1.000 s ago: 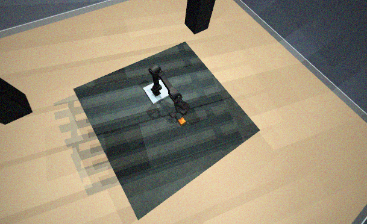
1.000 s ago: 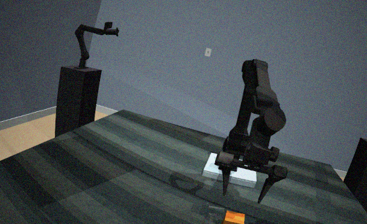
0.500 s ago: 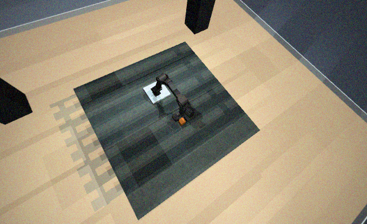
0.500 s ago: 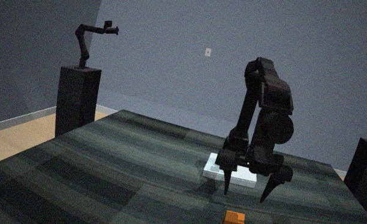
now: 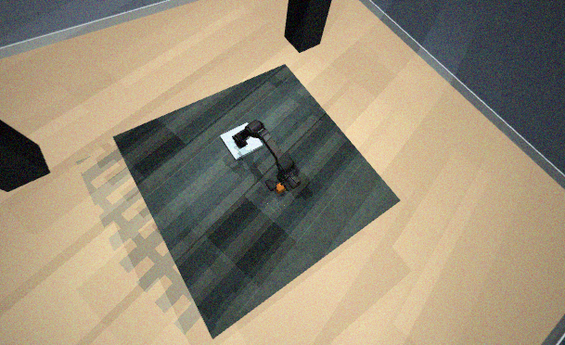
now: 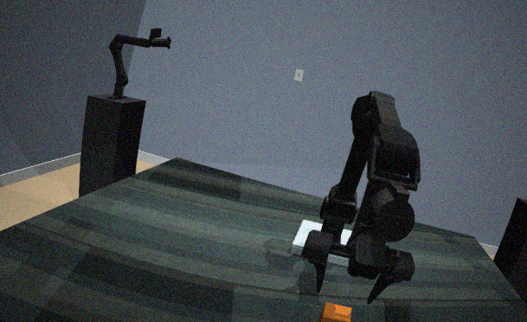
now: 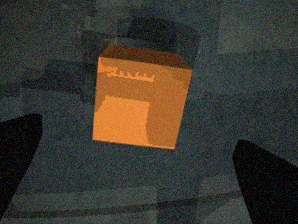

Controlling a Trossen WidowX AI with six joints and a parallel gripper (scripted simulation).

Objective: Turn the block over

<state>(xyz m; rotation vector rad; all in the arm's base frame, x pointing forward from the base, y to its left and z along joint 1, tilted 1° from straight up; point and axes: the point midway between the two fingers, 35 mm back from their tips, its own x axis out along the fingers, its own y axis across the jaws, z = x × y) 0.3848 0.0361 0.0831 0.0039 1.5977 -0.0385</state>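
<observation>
My gripper tip is 6 cm above the orange block and 1 cm past it.
</observation>
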